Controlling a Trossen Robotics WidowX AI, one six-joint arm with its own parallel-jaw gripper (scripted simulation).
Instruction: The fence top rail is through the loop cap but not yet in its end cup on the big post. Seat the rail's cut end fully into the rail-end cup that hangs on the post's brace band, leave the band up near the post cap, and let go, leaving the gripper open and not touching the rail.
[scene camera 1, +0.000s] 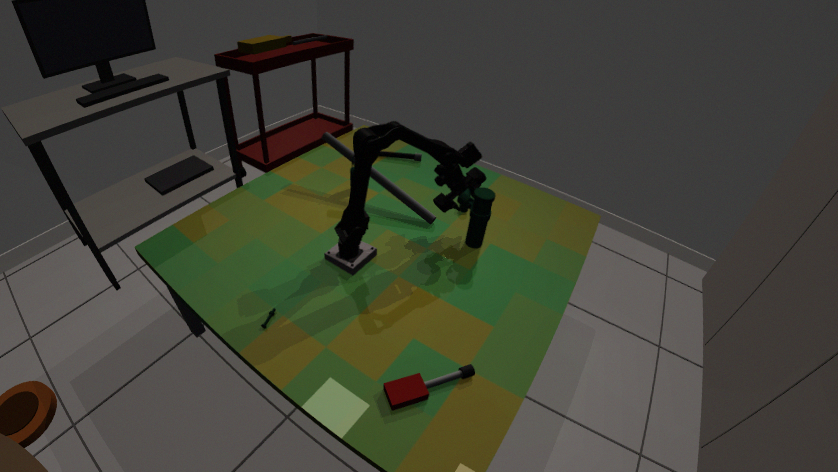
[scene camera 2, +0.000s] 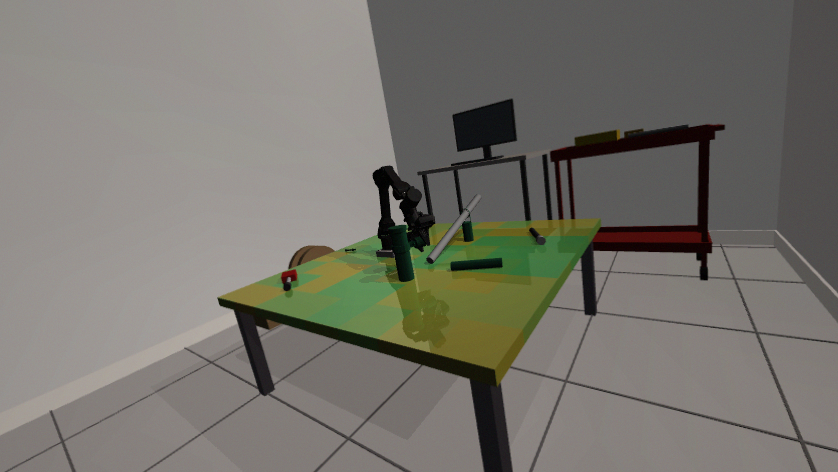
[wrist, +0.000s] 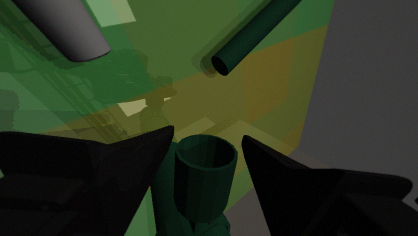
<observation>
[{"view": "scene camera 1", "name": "my gripper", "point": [466, 204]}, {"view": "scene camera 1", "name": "grey top rail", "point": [375, 174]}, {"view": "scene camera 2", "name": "my gripper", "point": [425, 248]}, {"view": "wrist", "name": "my gripper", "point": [208, 134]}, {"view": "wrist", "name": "rail-end cup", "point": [205, 165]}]
</observation>
